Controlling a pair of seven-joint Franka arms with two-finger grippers.
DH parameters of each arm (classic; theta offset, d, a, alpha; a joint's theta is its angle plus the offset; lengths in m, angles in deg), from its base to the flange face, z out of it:
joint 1: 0 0.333 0 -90
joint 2: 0 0 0 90
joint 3: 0 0.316 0.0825 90
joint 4: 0 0 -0.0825 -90
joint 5: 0 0.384 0 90
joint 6: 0 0 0.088 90
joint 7: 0 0.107 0 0
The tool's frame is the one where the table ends.
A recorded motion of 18 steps. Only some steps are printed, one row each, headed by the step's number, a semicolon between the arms.
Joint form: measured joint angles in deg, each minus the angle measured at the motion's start. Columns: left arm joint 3, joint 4, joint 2, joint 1, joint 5, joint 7, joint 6; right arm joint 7, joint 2, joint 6, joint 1, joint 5, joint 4, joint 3.
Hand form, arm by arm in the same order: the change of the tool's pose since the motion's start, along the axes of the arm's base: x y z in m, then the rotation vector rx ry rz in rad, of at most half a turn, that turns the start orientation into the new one. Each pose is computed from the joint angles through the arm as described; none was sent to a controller.
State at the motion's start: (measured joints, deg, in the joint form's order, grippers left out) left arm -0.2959 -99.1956 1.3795 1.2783 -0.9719 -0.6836 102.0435; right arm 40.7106 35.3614 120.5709 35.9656 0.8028 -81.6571 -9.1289
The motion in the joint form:
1: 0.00 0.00 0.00 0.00 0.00 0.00 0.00; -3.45 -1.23 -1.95 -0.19 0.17 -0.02 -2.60
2: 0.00 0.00 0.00 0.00 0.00 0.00 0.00; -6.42 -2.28 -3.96 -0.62 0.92 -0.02 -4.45
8: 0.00 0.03 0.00 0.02 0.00 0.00 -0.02; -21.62 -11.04 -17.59 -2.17 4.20 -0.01 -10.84
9: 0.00 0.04 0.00 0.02 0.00 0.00 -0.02; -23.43 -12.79 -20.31 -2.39 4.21 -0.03 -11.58
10: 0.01 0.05 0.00 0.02 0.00 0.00 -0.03; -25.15 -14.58 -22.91 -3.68 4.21 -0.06 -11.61
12: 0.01 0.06 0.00 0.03 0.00 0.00 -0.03; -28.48 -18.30 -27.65 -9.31 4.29 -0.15 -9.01
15: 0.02 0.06 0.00 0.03 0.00 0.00 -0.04; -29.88 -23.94 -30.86 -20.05 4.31 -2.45 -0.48
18: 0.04 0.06 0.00 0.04 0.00 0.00 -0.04; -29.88 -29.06 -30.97 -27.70 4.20 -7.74 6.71
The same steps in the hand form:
1: 0.0000 0.0000 0.0000 0.0000 0.0000 0.0000; 0.0098 -0.0276 0.0147 -0.0273 0.0021 0.0149
2: 0.0000 0.0000 0.0000 0.0000 0.0000 0.0000; 0.0162 -0.0509 0.0266 -0.0391 0.0166 0.0233
8: 0.0000 0.0002 0.0002 0.0000 -0.0002 0.0003; 0.0098 -0.1416 0.1176 -0.0295 0.1170 0.1272
9: 0.0000 0.0002 0.0003 0.0000 -0.0003 0.0003; 0.0039 -0.1549 0.1341 -0.0268 0.1367 0.1409
10: 0.0000 0.0003 0.0004 0.0000 -0.0003 0.0005; -0.0009 -0.1734 0.1500 -0.0176 0.1561 0.1465
12: 0.0000 0.0004 0.0005 0.0000 -0.0005 0.0007; -0.0106 -0.2180 0.1805 0.0201 0.1894 0.1501
15: 0.0000 0.0005 0.0004 0.0000 -0.0003 0.0009; -0.0316 -0.2612 0.2129 0.0828 0.2013 0.1359
18: 0.0000 0.0008 0.0004 0.0000 -0.0003 0.0014; -0.0565 -0.2771 0.2218 0.1100 0.2095 0.1273

